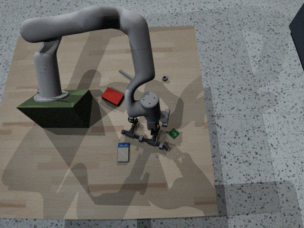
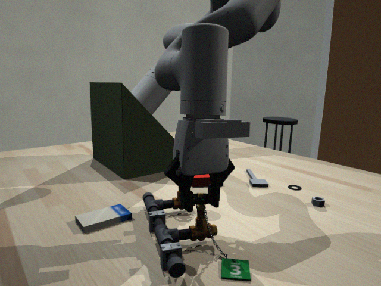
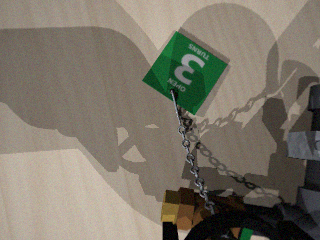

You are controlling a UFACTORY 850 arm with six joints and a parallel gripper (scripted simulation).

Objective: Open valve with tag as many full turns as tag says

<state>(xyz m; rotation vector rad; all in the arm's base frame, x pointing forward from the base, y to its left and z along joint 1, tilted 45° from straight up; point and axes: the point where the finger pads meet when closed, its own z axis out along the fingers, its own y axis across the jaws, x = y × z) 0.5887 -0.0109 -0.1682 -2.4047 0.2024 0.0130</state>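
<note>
My gripper is now 100 mm short of the green tag and 90 mm above it. Also, from my hand: red block (280 mm behind, 220 mm to the left, 70 mm below); then grey-and-blue block (180 mm behind, 130 mm to the right, 80 mm below); then grey bar tool (370 mm to the left, 180 mm behind, 80 mm below).
</note>
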